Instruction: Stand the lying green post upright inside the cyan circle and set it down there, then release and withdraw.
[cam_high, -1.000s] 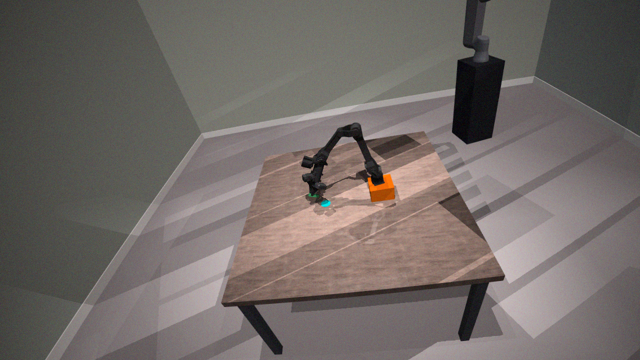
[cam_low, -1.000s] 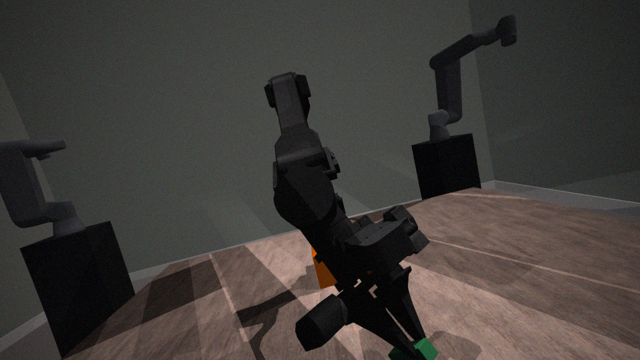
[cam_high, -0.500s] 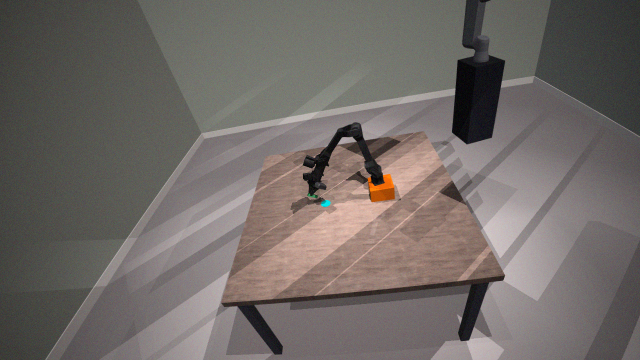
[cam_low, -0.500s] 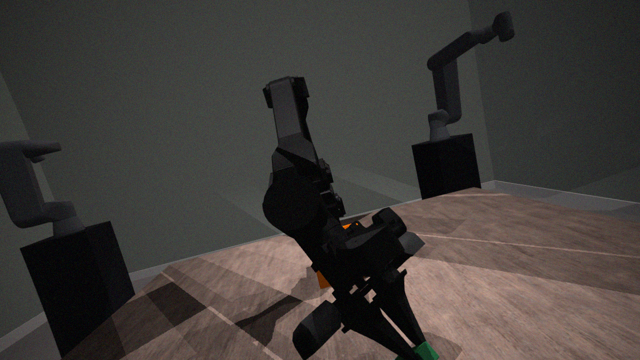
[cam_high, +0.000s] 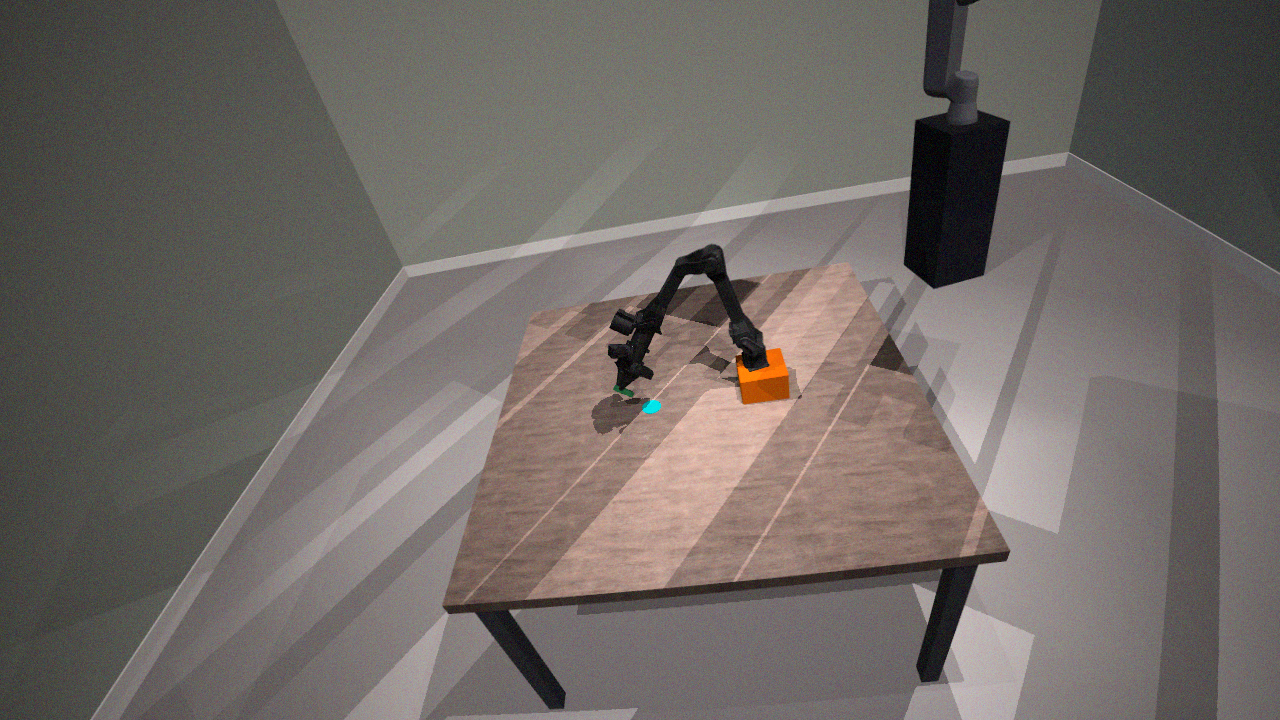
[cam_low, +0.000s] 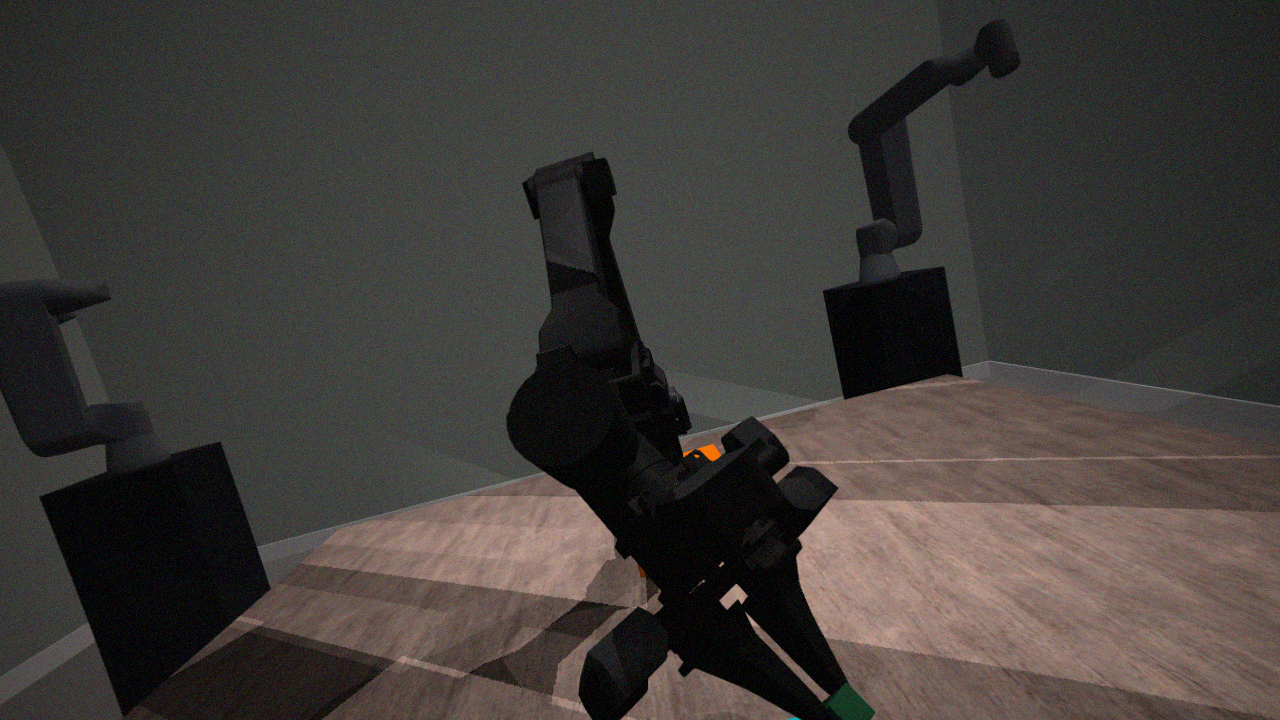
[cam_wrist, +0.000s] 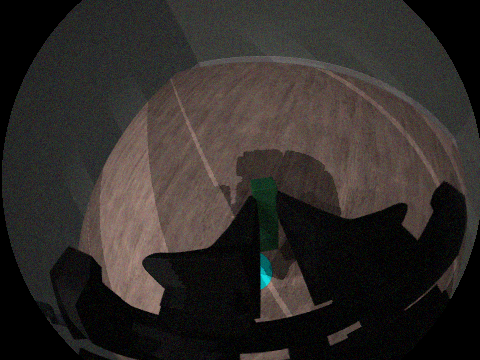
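Now: the cyan circle 100 mm below my gripper tip, 80 mm behind it and 10 mm to the left of it. Also, from my gripper tip: green post (10 mm below, 10 mm behind).
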